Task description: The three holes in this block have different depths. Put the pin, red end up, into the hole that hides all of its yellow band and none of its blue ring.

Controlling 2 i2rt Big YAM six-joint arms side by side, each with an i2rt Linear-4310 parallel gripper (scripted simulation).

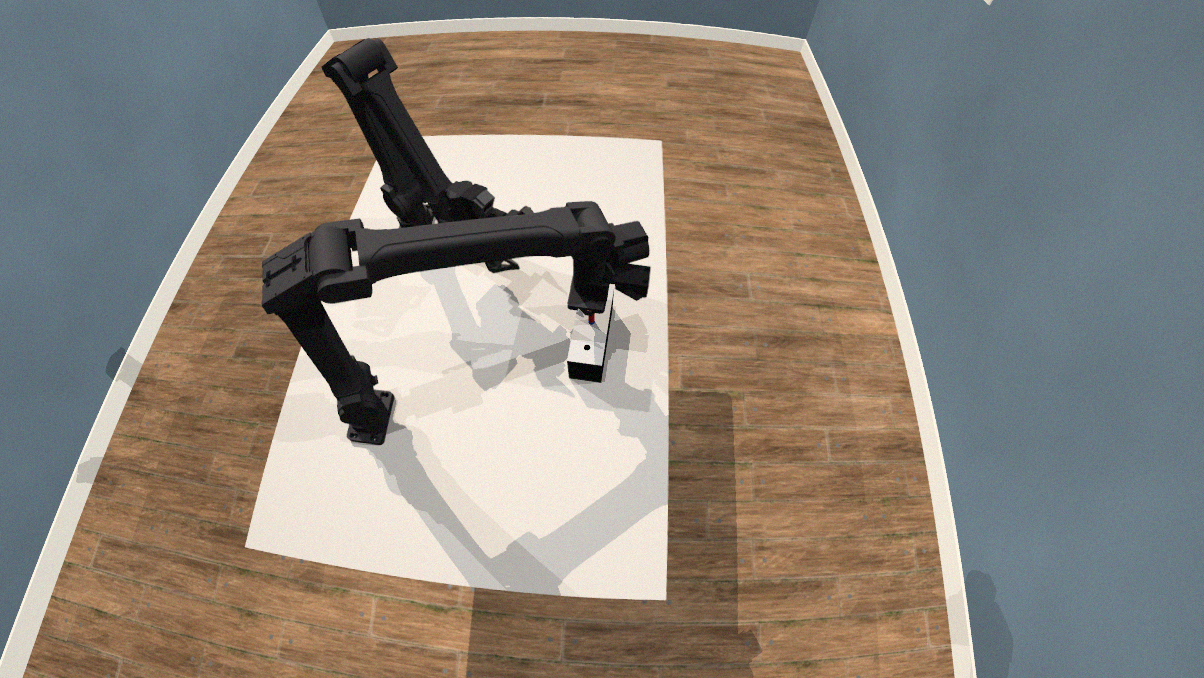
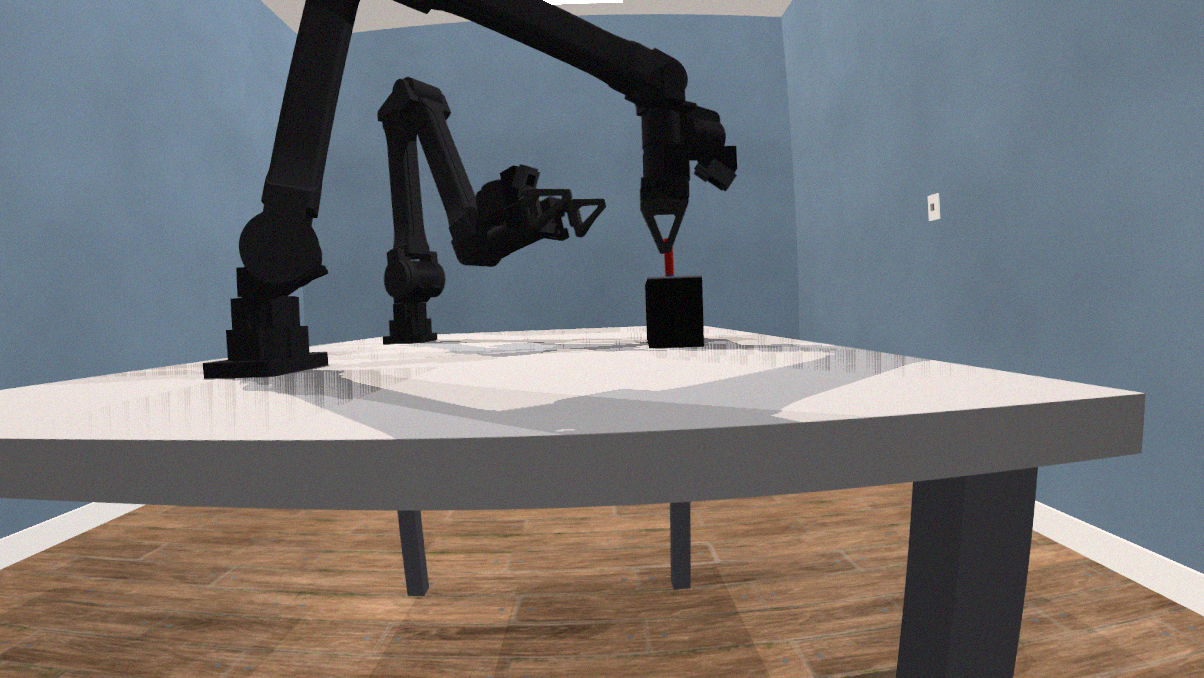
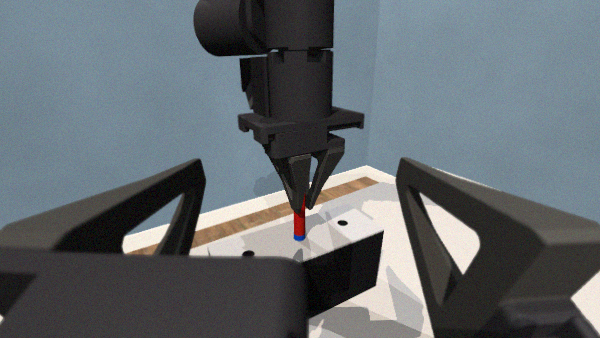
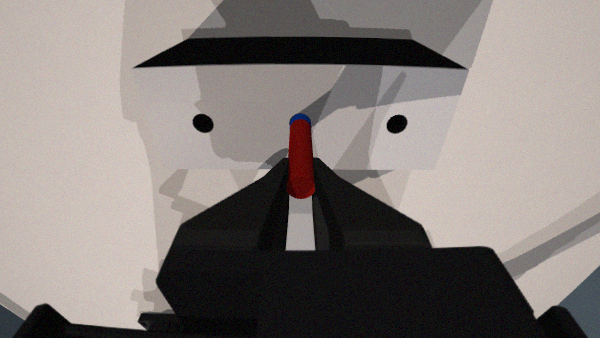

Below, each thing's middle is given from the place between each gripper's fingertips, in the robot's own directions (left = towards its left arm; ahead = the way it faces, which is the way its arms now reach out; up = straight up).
Now: right hand (image 2: 665,253) 4 cm above the pin (image 4: 300,184). From my right hand the other things lie so: block (image 2: 674,304) (1 cm ahead, 9 cm below).
My left hand (image 2: 588,198) is 130 mm above the pin, 120 mm short of it and 80 mm to the left of it. Also, from my left hand: block 180 mm below, 120 mm ahead, 80 mm to the right.
